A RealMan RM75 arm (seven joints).
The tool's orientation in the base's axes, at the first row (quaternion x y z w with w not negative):
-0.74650, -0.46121, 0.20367, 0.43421
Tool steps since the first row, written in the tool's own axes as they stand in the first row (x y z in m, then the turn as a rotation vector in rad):
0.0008, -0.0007, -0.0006, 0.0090, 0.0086, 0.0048
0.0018, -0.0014, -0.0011, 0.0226, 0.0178, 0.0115
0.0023, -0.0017, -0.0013, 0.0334, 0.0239, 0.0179
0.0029, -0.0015, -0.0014, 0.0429, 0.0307, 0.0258
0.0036, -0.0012, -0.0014, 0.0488, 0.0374, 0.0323
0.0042, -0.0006, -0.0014, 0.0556, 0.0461, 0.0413
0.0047, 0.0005, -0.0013, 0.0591, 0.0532, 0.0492
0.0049, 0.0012, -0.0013, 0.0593, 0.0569, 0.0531
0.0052, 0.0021, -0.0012, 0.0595, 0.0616, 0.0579
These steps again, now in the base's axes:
0.0005, 0.0006, 0.0010, 0.0054, 0.0083, -0.0089
0.0009, 0.0013, 0.0019, 0.0121, 0.0213, -0.0189
0.0012, 0.0017, 0.0023, 0.0160, 0.0324, -0.0264
0.0016, 0.0022, 0.0023, 0.0186, 0.0429, -0.0355
0.0021, 0.0027, 0.0021, 0.0204, 0.0497, -0.0440
0.0027, 0.0031, 0.0017, 0.0218, 0.0580, -0.0555
0.0035, 0.0034, 0.0007, 0.0216, 0.0633, -0.0653
0.0039, 0.0034, 0.0002, 0.0209, 0.0645, -0.0705
0.0045, 0.0035, -0.0006, 0.0200, 0.0660, -0.0770

